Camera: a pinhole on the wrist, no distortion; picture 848 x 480 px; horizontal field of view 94.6 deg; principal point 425.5 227.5 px. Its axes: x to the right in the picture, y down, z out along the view. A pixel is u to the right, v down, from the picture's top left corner.
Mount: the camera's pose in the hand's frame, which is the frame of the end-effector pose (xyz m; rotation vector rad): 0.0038 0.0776 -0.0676 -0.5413 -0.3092 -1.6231
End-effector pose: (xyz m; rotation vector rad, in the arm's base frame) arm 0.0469 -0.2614 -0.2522 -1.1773 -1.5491 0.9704
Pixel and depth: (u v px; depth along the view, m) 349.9 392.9 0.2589
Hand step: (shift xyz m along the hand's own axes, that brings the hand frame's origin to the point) 0.1567 0.2358 0.1143
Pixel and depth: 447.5 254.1 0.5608
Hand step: 0.1315 0.3264 0.4210
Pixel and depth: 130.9 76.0 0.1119
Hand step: -0.0160 0.2114 -0.0109
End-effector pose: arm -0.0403 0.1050 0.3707 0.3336 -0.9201 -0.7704
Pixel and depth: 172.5 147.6 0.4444
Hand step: 0.0027 0.5578 0.1725
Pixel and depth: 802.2 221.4 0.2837
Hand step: 0.0312 -0.0135 0.3146
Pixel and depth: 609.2 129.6 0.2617
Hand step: -0.0245 0.1120 0.2255
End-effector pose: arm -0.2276 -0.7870 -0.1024 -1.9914 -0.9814 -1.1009
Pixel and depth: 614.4 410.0 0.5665
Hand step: 0.3421 0.0928 0.5247
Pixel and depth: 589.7 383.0 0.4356
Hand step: 0.2358 0.1167 0.3771
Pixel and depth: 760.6 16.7 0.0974
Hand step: -0.0364 0.0618 0.0640
